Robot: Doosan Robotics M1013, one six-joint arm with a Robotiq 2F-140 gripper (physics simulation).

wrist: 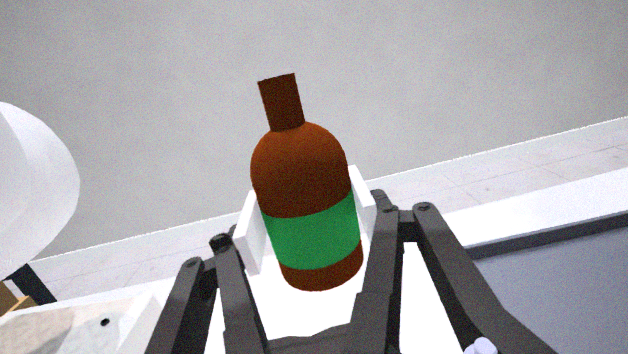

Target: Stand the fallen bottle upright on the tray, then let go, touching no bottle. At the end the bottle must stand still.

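Places are measured from the arm's base along level axes (x ahead, y right, z down), in centimetres.
Where they show: gripper, fingertip midpoint: [306, 193].
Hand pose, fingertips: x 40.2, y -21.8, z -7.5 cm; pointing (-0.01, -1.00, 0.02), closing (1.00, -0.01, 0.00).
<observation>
Things, the pixels of their top centre, and the offset from my fingertips. "*": a spot on its surface instead.
- brown bottle, middle of its top: [272, 77] dy +1.2, dx +0.1, dz -9.6 cm
- blue-grey tray, surface spot: [560, 280] * dy -0.2, dx +24.3, dz +17.6 cm
A brown bottle [305, 175] with a green band is in the middle of the wrist view, its neck pointing up and a little left in the picture. My gripper [306, 193] is shut on the bottle, with one white pad on each side near the green band. The bottle's base shows between the fingers against a white surface; whether it touches anything below cannot be told. Part of a blue-grey tray [560, 280] with a dark rim shows at the lower right, to the side of the bottle.
A large white rounded object [35, 185] stands at the left edge. A pale box-like object [100, 320] with a dark hole is at the lower left, near a brown item [10, 300]. A small pale lilac object [482, 346] shows at the bottom right. A grey wall is behind.
</observation>
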